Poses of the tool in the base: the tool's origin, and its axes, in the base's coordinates. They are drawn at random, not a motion.
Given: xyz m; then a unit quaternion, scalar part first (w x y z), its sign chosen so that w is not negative.
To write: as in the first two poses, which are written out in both.
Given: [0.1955 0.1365 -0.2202 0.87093 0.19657 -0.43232 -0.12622]
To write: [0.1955 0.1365 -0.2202 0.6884 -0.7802 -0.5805]
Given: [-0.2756 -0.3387 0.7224 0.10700 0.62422 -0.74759 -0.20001]
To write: [-0.2756 -0.3387 0.7224 2.6922 0.0898 -1.7707]
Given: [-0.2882 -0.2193 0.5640 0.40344 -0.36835 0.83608 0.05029]
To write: [-0.2882 -0.2193 0.5640 -2.8334 0.7919 -2.1819]
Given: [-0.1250 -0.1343 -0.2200 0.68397 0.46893 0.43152 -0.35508]
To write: [-0.1250 -0.1343 -0.2200 1.0599 1.1766 -0.2126]
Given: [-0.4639 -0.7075 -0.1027 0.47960 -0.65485 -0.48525 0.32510]
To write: [-0.4639 -0.7075 -0.1027 -1.9059 -0.0397 1.2472]
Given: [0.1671 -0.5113 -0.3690 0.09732 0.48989 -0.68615 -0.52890]
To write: [0.1671 -0.5113 -0.3690 2.0451 0.3948 -2.1446]
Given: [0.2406 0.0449 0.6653 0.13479 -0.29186 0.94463 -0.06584]
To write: [0.2406 0.0449 0.6653 -2.9321 0.2179 -2.5193]
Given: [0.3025 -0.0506 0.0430 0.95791 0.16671 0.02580 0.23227]
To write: [0.3025 -0.0506 0.0430 0.3379 -0.0280 0.4710]
